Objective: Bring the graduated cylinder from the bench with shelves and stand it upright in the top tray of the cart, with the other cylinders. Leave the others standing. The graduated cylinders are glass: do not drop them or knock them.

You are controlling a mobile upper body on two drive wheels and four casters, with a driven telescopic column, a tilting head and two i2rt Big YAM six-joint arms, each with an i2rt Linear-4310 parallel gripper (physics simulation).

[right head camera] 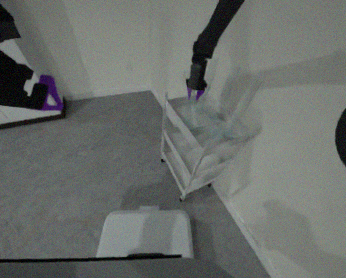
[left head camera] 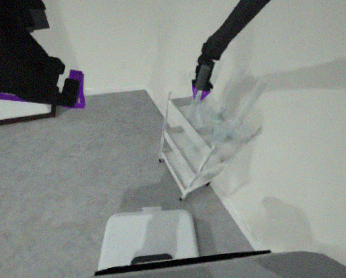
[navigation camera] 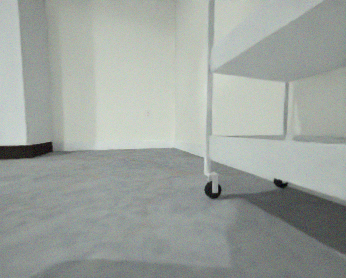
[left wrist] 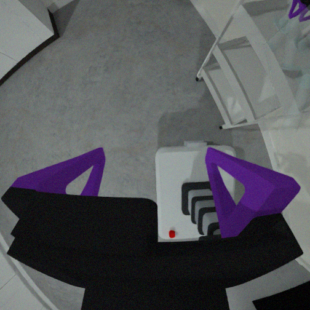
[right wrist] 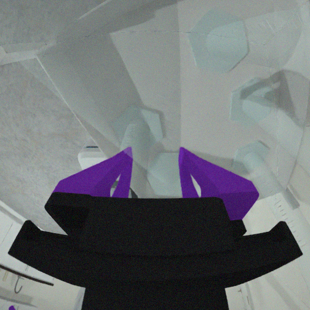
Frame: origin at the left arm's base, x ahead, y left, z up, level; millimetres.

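Seen in the pictures: left gripper, between the fingertips: point(right head camera: 40, 105) point(left head camera: 59, 102); right gripper, between the fingertips: point(right head camera: 192, 99) point(left head camera: 197, 100).
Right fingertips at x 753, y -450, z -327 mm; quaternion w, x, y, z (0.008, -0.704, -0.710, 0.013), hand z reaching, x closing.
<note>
A point is followed by its place in that frame.
My right gripper point(left head camera: 201, 95) {z -327, x 753, y -450 mm} point(right head camera: 195, 94) {z -327, x 753, y -450 mm} point(right wrist: 155, 152) points down over the cart's top tray, shut on a clear glass graduated cylinder point(left head camera: 197, 117) {z -384, x 667, y -450 mm} point(right head camera: 193, 114) {z -370, x 674, y -453 mm}, which looks about upright. Whether its foot touches the tray cannot be told. In the right wrist view, a pale foot point(right wrist: 167, 175) shows between the fingers and another foot point(right wrist: 153, 123) just beyond. More glass cylinders point(left head camera: 250, 106) {z -251, x 615, y -675 mm} point(right head camera: 246, 102) {z -238, x 616, y -669 mm} stand farther right; their feet point(right wrist: 218, 41) point(right wrist: 248, 106) show in the right wrist view. The white cart point(left head camera: 192, 128) {z -405, x 597, y -413 mm} point(left wrist: 268, 61) point(navigation camera: 210, 115) {z -864, x 848, y -308 mm} stands by the wall. My left gripper point(left wrist: 154, 152) is open and empty.
A white cabinet point(left head camera: 25, 110) {z -960, x 1326, y 1074 mm} point(right head camera: 30, 117) {z -1005, x 1289, y 1163 mm} point(left wrist: 25, 27) with a dark base edge stands at the far left. A white box-like unit point(left head camera: 150, 225) {z -868, x 241, y -216 mm} point(right head camera: 145, 225) {z -868, x 235, y -210 mm} point(left wrist: 172, 167) lies below, near the cart. The wall is close behind the cart's right side.
</note>
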